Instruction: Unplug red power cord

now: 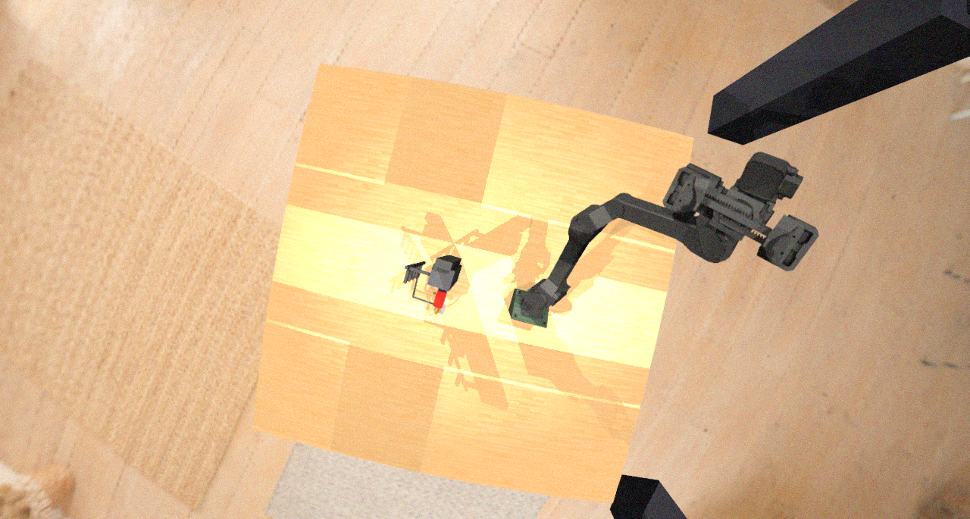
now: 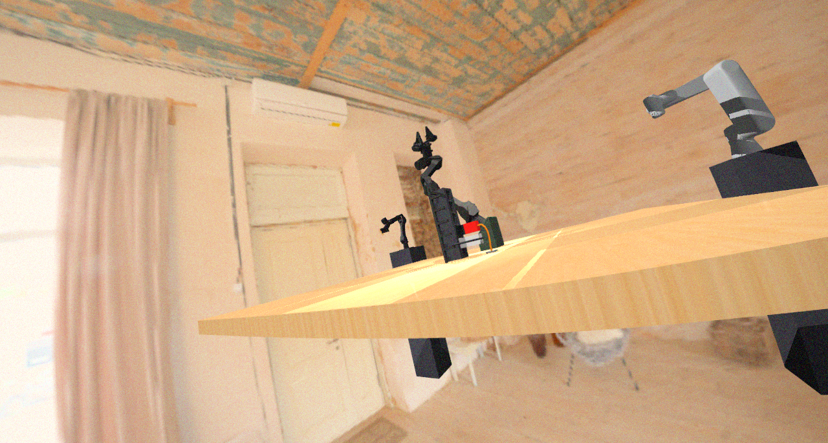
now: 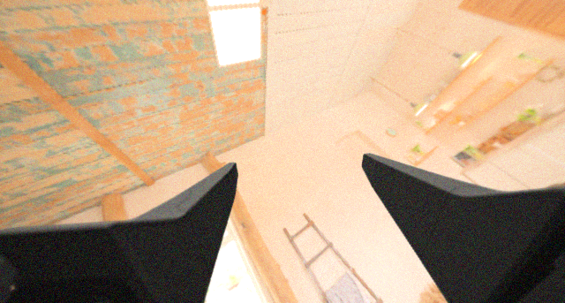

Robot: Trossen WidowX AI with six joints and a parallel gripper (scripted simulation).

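Right now the red plug is 360 mm ahead of my gripper tip, 250 mm to the left of it and 630 mm below it.
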